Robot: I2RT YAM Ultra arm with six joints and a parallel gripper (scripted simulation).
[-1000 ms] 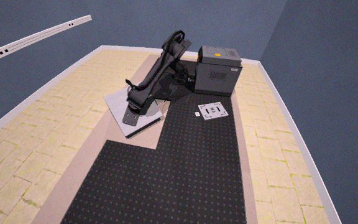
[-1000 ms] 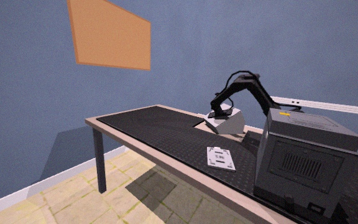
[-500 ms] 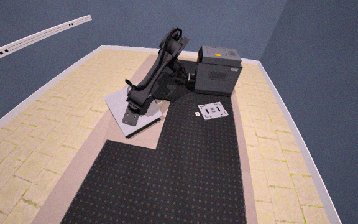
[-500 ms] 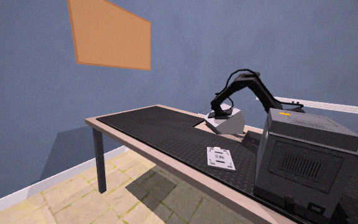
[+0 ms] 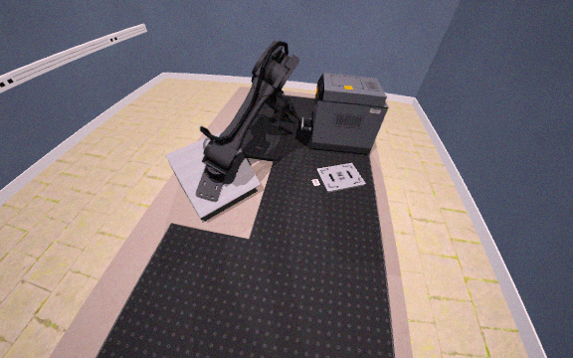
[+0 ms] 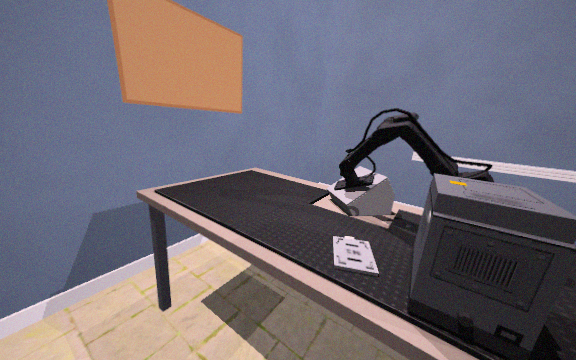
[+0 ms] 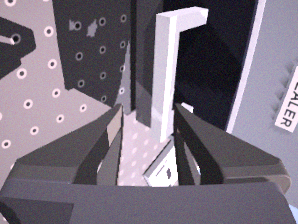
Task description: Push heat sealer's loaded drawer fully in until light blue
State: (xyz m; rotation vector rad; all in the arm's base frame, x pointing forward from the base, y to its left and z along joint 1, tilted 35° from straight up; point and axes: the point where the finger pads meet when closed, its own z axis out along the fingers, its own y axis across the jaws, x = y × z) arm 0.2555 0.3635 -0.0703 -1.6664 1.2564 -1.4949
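Right now the sealer drawer is 140 mm ahead of my hand, 30 mm below it and 10 mm to the right of it. Round my hand: white tag (290 mm to the right, 90 mm below, 80 mm ahead).
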